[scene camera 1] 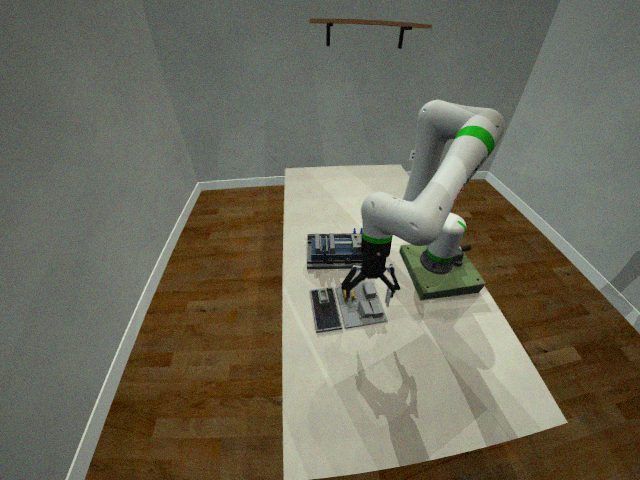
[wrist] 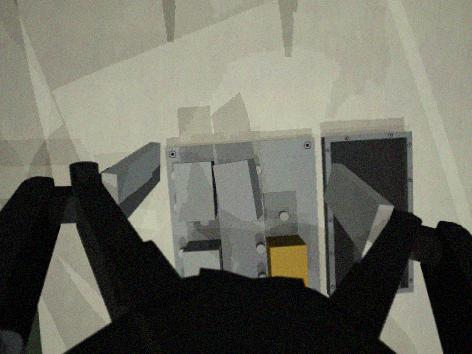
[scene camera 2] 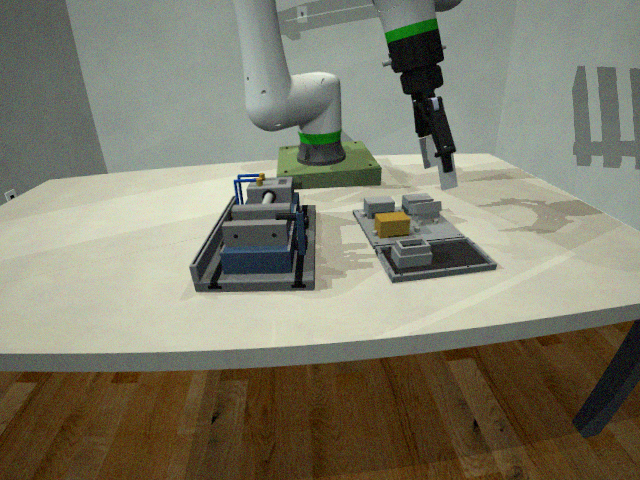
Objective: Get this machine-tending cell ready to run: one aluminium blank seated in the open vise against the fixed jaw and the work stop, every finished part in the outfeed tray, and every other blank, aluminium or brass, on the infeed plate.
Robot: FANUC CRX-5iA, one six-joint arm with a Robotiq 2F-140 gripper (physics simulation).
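Places are measured from the arm's base along level axes (x right, y ahead, z up), in metres.
Where they show: gripper, fingertip midpoint: [scene camera 1: 368, 304] [wrist: 244, 171] [scene camera 2: 439, 176]; arm's base, origin of the base link: [scene camera 1: 436, 261] [scene camera 2: 321, 157].
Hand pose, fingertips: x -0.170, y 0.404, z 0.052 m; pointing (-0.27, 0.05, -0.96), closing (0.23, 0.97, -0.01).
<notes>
Things, the pixels of their top centre, and the offset from my fingertips. "pt": a spot on its surface instead.
- grey infeed plate, middle of its top: [wrist: 244, 224] [scene camera 2: 405, 222] [scene camera 1: 360, 303] dx +0.067, dy -0.004, dz -0.098 m
- brass blank, middle of its top: [wrist: 289, 274] [scene camera 2: 392, 216] [scene camera 1: 348, 290] dx +0.114, dy +0.036, dz -0.062 m
- aluminium blank, middle of its top: [wrist: 202, 278] [scene camera 2: 379, 199] [scene camera 1: 369, 287] dx +0.109, dy -0.054, dz -0.062 m
- square, surface spot: [wrist: 194, 192] [scene camera 2: 417, 196] pt dx +0.018, dy -0.051, dz -0.062 m
- seemingly tilted, middle of its top: [wrist: 241, 192] [scene camera 2: 426, 200] [scene camera 1: 365, 306] dx +0.022, dy -0.004, dz -0.053 m
- hollow finished part, middle of its top: [scene camera 2: 412, 242] [scene camera 1: 323, 294] dx +0.118, dy +0.139, dz -0.065 m
- vise, middle of its top: [scene camera 2: 261, 197] [scene camera 1: 339, 239] dx +0.361, dy +0.013, dz -0.007 m
My open, empty gripper [scene camera 1: 368, 297] [scene camera 2: 437, 167] [wrist: 245, 190] hangs above the grey infeed plate [scene camera 1: 353, 318] [scene camera 2: 449, 229] [wrist: 285, 170]. On the plate are a brass blank [scene camera 1: 344, 292] [scene camera 2: 392, 224] [wrist: 288, 262], an aluminium blank [scene camera 2: 378, 206] [wrist: 202, 262], and two more side by side: one square [scene camera 2: 416, 198] [wrist: 194, 192], one turned and seemingly tilted [scene camera 2: 427, 208] [wrist: 234, 192]. A hollow finished part [scene camera 1: 324, 300] [scene camera 2: 412, 257] sits in the dark outfeed tray [scene camera 1: 326, 317] [scene camera 2: 444, 271] [wrist: 410, 165]; the wrist view does not show it. The vise [scene camera 1: 336, 255] [scene camera 2: 257, 259] shows no discernible blank.
The vise's blue air lines [scene camera 2: 236, 191] rise at its back end. The green robot base [scene camera 1: 449, 281] [scene camera 2: 330, 173] stands beside the vise and plate. Small round pins [wrist: 284, 216] stick up from the plate. A wall shelf [scene camera 1: 369, 22] is high behind.
</notes>
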